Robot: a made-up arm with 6 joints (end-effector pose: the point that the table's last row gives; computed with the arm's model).
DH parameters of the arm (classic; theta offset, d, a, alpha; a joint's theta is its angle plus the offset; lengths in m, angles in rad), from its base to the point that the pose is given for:
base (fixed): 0.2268 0 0.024 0
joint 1: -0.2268 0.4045 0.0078 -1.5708
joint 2: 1.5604 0 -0.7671 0
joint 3: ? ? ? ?
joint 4: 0 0.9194 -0.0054 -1.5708
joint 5: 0 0.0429 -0.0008 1.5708
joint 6: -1.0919 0 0.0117 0
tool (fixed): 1.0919 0.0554 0 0
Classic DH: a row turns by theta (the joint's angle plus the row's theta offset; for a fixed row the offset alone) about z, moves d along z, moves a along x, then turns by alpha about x.
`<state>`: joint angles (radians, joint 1 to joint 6).
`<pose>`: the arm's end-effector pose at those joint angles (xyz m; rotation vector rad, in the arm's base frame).
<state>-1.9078 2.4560 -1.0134 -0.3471 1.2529 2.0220</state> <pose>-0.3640 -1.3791 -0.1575 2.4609 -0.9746 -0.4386</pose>
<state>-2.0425 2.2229 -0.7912 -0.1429 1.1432 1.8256</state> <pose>-0.5937 -1.4312 -0.0083 2.4228 -0.8914 -0.2707</pose>
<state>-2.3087 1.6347 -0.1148 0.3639 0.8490 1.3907</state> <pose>-1.0484 -1.3494 0.3590 2.1661 -0.7765 -0.0278</pose>
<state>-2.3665 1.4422 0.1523 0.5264 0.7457 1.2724</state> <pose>-1.1215 -1.2825 0.4471 2.0702 -0.7995 0.0163</pose>
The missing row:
joint 3: -1.5604 0.0598 0.0291 1.5708
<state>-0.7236 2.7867 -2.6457 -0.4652 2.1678 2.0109</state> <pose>0.4505 -0.2520 0.5503 2.3178 -0.0297 0.3527</pose>
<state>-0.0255 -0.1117 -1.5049 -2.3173 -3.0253 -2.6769</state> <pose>-0.9266 0.0568 1.1930 -0.3077 1.4181 -0.2509</pose>
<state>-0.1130 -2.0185 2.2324 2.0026 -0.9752 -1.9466</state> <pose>-0.4402 0.0474 0.9807 0.9374 0.5308 -0.1468</pose>
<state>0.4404 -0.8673 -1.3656 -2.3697 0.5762 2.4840</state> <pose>-1.2201 -0.5776 0.3395 0.6787 -2.6114 0.6680</pose>
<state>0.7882 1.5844 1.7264 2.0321 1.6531 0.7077</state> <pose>0.4199 0.5268 -0.4945 -1.3680 -0.7759 -0.3079</pose>
